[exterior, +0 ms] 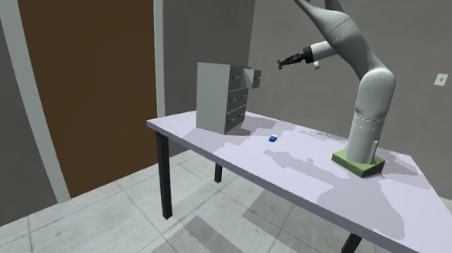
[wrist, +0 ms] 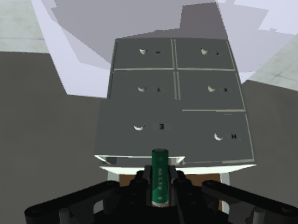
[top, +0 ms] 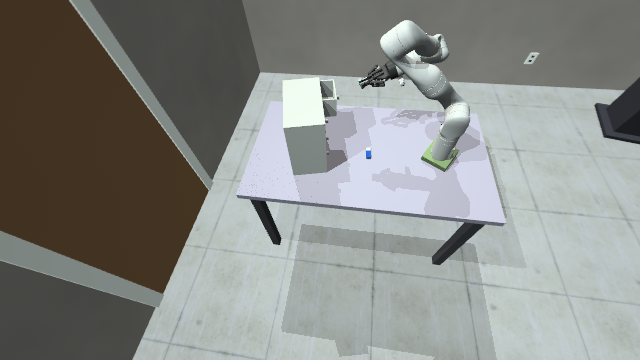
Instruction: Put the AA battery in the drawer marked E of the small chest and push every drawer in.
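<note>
The drawer lies 19 cm ahead of my hand, 6 cm to the left of it and 11 cm below it. From my hand the other things lie so: blue block 8 cm behind, 8 cm to the left, 36 cm below; then green AA battery 1 cm ahead, 1 cm to the left, 1 cm below.
</note>
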